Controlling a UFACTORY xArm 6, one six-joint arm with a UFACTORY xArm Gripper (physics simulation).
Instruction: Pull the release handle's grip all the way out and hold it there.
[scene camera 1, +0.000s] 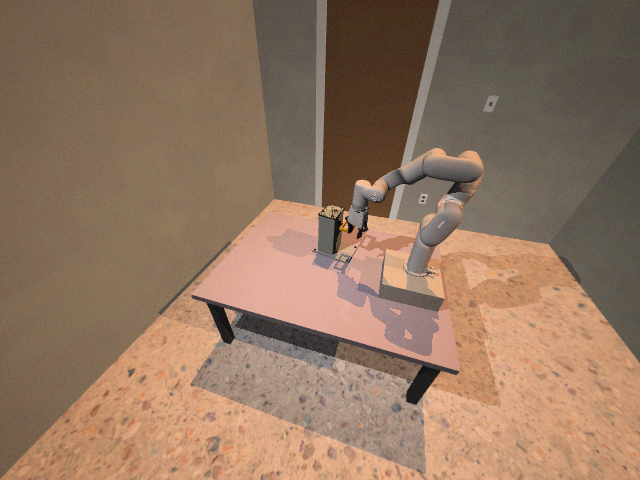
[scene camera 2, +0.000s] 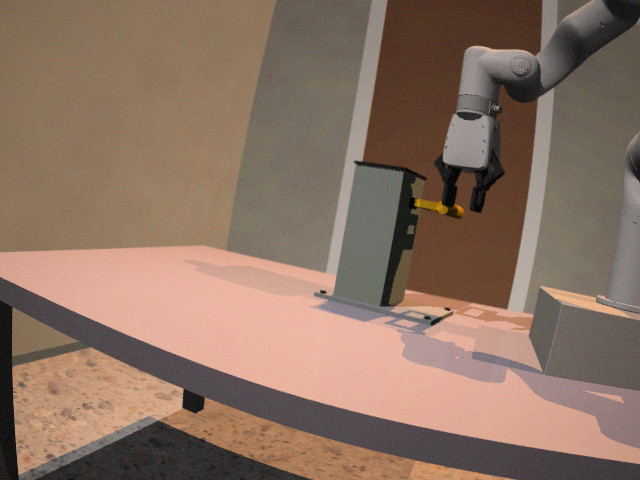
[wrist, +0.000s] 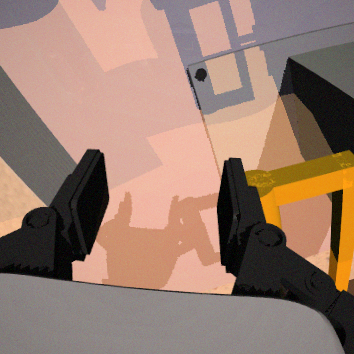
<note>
In view: my gripper (scene camera 2: 461, 208) and a base plate (scene camera 2: 418, 312).
My gripper is seen too in the wrist view (wrist: 162, 178). The base plate shows as well in the wrist view (wrist: 246, 97).
</note>
